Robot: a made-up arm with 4 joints. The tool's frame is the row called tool. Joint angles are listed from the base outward. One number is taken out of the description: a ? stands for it. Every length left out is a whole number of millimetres.
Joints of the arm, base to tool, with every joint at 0 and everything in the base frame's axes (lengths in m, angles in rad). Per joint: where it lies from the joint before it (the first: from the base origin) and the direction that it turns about. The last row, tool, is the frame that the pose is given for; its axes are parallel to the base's.
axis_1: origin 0.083 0 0.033 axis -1 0 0
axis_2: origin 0 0.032 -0.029 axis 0 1 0
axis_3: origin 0.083 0 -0.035 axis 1 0 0
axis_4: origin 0 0.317 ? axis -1 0 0
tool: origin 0 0.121 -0.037
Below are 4 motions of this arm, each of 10 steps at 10 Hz.
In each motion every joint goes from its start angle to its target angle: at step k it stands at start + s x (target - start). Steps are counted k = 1, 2, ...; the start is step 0. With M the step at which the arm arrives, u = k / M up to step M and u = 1 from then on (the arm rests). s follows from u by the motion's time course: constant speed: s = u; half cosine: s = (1 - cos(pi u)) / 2; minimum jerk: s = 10 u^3 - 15 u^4 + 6 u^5.
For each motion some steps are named. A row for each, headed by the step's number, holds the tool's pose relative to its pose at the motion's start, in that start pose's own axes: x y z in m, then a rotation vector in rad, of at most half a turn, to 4 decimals.
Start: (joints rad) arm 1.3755 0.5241 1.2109 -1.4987
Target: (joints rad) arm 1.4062 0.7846 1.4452 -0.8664
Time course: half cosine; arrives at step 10
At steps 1, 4, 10:
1: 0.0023 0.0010 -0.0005 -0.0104 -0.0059 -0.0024
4: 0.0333 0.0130 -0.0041 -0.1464 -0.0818 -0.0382
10: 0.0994 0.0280 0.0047 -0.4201 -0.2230 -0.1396

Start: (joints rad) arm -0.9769 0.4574 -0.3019 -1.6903
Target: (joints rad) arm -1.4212 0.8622 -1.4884 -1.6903
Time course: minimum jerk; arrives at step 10
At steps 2, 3, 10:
2: -0.0050 -0.0170 -0.0072 -0.0458 0.0164 -0.0204
3: -0.0174 -0.0481 -0.0183 -0.1295 0.0510 -0.0541
10: -0.2025 -0.2708 0.0225 -0.8097 0.4854 -0.0944

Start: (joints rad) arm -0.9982 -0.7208 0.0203 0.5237
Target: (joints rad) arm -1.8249 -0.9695 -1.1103 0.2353
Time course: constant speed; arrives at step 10
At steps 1, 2, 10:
1: 0.0270 0.0052 -0.0131 -0.0228 0.0075 -0.0602
2: 0.0553 0.0076 -0.0278 -0.0468 0.0209 -0.1208
10: 0.2386 -0.0653 -0.2107 -0.2618 0.3502 -0.5547

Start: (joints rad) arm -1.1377 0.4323 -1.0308 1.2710
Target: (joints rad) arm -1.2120 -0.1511 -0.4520 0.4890
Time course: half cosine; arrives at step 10
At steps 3, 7, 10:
3: 0.0419 -0.0470 0.0357 0.2944 0.0626 -0.1033
7: 0.1224 -0.2543 0.0810 1.1184 0.0804 -0.4821
10: 0.1235 -0.3405 0.0727 1.3937 0.0206 -0.6348

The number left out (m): 0.025
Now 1 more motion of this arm.
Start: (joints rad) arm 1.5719 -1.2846 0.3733 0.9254
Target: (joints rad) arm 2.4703 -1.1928 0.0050 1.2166
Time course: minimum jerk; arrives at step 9
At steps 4, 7, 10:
4: -0.1350 0.0345 -0.1005 -0.3659 -0.1876 0.2880
7: -0.2682 -0.0184 -0.2656 -0.8440 -0.5571 0.5916
10: -0.2799 -0.0336 -0.2900 -0.9105 -0.6221 0.6270

